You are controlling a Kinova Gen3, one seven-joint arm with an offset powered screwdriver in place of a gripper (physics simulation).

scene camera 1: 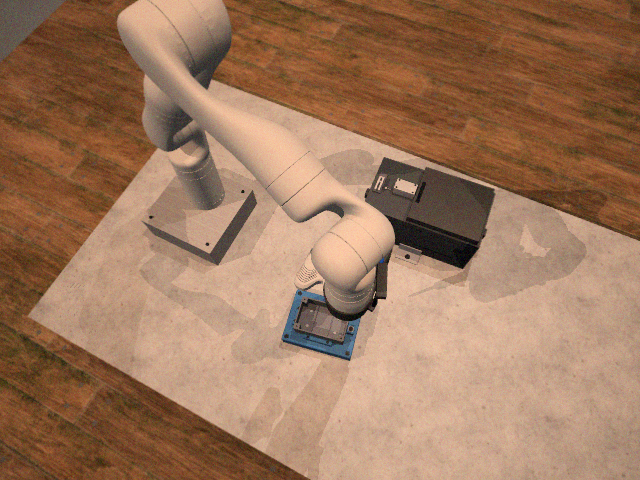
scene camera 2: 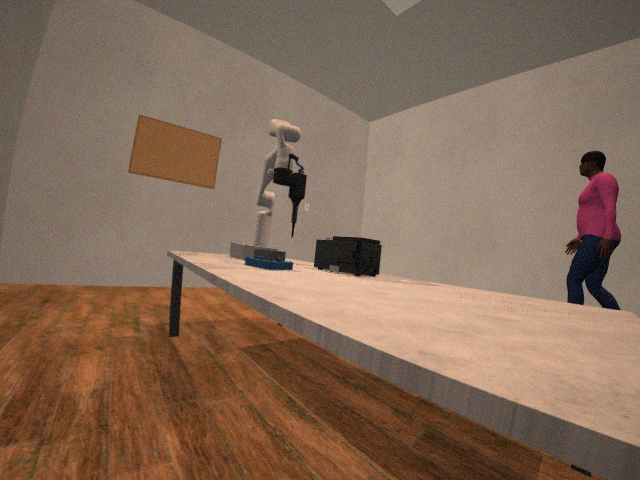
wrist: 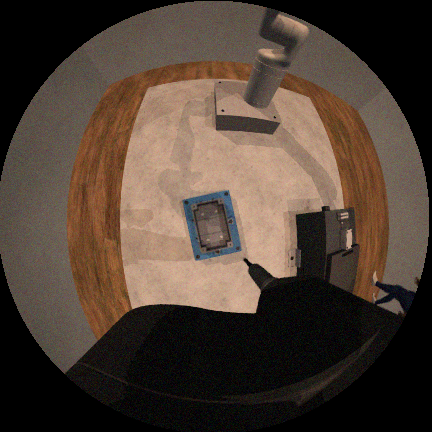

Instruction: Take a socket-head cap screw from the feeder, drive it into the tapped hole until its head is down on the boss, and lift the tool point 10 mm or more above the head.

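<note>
My screwdriver tool (scene camera 2: 292, 236) (wrist: 245, 260) points down, high above the table. Its tip shows just off a corner of the blue plate in the wrist view; in scene camera 1 the wrist hides it. Whether a screw sits on the tip is too small to tell. The grey open housing (scene camera 1: 317, 333) (scene camera 2: 268, 254) (wrist: 212, 225) with corner bosses lies on the blue base plate (scene camera 1: 290, 325) (scene camera 2: 268, 265) (wrist: 191, 227). Which hole is the tapped one cannot be told. The black feeder (scene camera 1: 449, 206) (scene camera 2: 347, 255) (wrist: 312, 245) stands apart from the plate, with a light metal plate (scene camera 1: 405, 186) (wrist: 349, 239) on top.
The arm's grey base block (scene camera 1: 180, 227) (wrist: 245, 123) stands at the far left of the table in scene camera 1. A small metal bracket (scene camera 1: 407, 256) (wrist: 295, 258) sticks out at the feeder's foot. A person in a pink top (scene camera 2: 598, 206) stands beyond the table.
</note>
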